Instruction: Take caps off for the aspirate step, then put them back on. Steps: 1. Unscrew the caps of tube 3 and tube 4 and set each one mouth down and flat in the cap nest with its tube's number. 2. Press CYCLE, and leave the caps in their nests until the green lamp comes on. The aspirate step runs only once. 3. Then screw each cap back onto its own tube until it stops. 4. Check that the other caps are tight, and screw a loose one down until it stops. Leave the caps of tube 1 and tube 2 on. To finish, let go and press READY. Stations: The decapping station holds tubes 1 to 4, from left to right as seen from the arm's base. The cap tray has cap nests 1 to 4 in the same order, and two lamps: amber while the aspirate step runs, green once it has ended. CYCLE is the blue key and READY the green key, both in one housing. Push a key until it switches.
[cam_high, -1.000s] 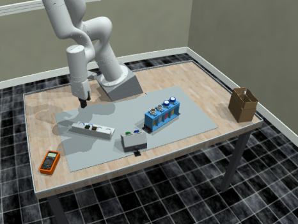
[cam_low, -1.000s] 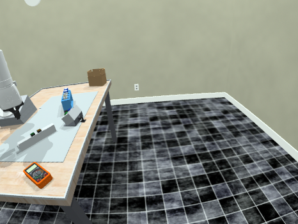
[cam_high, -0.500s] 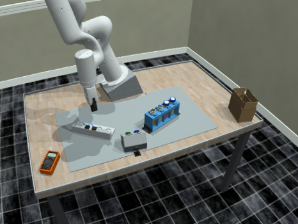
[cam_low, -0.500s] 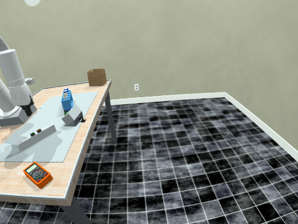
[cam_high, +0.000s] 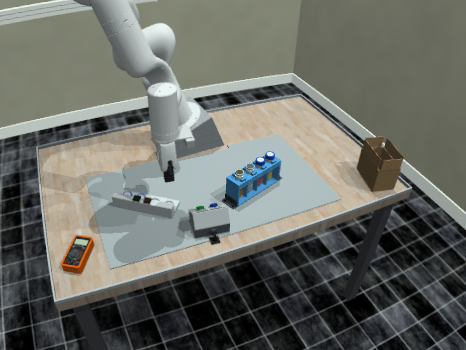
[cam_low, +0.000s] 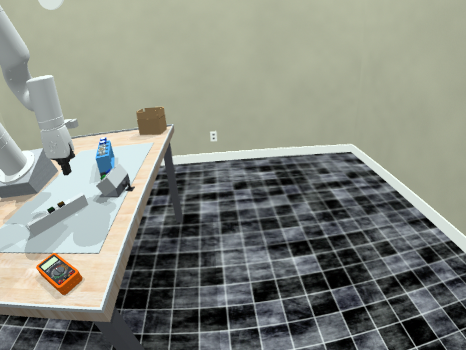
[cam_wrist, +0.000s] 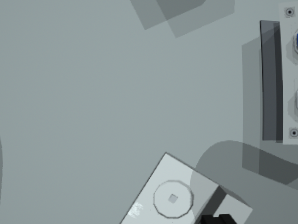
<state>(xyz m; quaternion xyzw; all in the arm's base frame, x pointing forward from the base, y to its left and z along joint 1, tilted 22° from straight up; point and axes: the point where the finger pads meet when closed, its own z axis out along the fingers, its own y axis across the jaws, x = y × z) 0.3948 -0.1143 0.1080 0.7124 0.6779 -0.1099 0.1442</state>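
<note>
My hand is 10 cm short of the blue key, 12 cm to the right of it and 8 cm above it. Round my hand: green key 9 cm ahead, 7 cm to the left, 8 cm below; then blue-and-white cap 10 cm behind, 13 cm to the right, 13 cm below; then key housing 11 cm ahead, 10 cm to the left, 9 cm below.
</note>
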